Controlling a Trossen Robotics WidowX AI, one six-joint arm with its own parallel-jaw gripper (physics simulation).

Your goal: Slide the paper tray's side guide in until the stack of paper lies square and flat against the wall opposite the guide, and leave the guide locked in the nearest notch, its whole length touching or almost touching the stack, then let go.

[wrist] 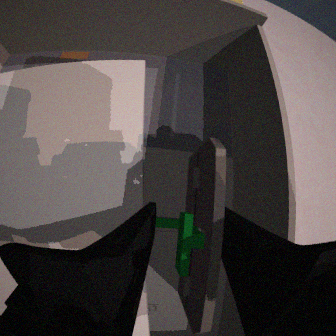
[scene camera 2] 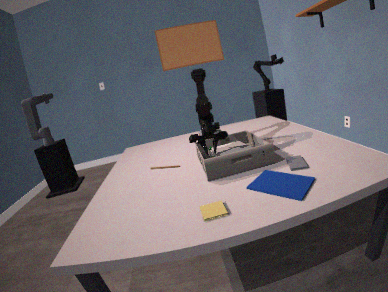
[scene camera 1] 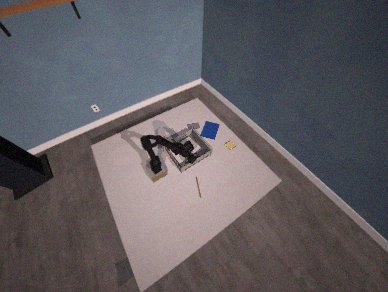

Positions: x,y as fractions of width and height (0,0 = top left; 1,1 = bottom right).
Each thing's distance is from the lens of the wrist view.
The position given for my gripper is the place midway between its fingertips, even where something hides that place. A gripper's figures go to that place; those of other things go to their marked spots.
my gripper (wrist: 0.55,0.62): 10 cm
white paper stack (wrist: 0.23,0.37): 14 cm
side guide (wrist: 0.60,0.68): 14 cm
